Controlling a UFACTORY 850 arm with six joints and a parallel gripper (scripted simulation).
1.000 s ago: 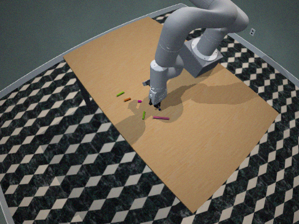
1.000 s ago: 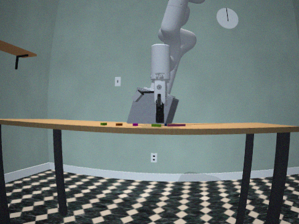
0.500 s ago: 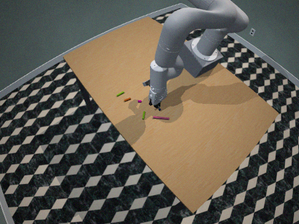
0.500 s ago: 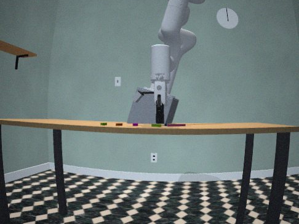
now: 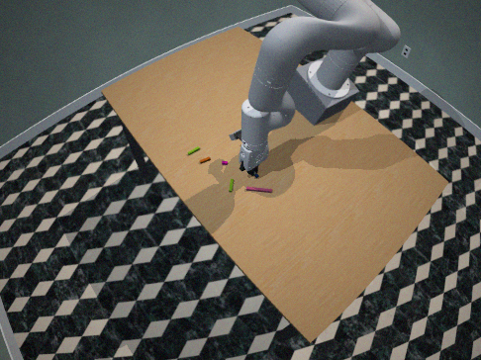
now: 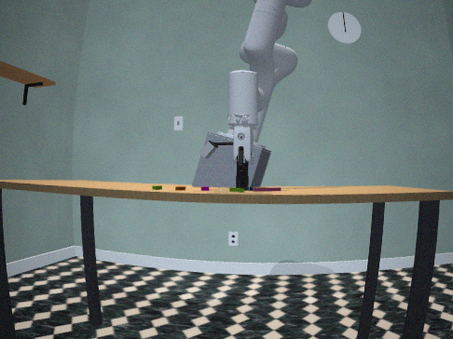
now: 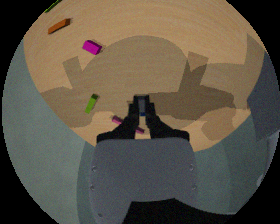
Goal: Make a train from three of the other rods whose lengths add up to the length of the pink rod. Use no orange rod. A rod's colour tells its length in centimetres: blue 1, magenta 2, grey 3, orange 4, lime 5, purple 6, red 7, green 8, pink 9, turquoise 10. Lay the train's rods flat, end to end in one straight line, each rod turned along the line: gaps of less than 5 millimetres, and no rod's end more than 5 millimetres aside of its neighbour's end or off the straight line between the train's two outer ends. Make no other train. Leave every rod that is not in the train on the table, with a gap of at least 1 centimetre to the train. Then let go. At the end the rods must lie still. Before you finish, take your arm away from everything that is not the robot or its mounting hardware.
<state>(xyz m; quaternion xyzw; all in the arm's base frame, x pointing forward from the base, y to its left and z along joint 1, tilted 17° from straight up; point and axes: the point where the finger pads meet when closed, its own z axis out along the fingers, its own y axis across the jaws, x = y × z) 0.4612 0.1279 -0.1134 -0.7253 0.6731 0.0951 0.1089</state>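
My gripper is now 20 mm above the grey rod. The rest, counted from my hand: magenta rod (60 mm ahead, 90 mm to the right, 20 mm below); pink rod (30 mm ahead, 80 mm to the left, 20 mm below); blue rod (30 mm to the left, 20 mm below).
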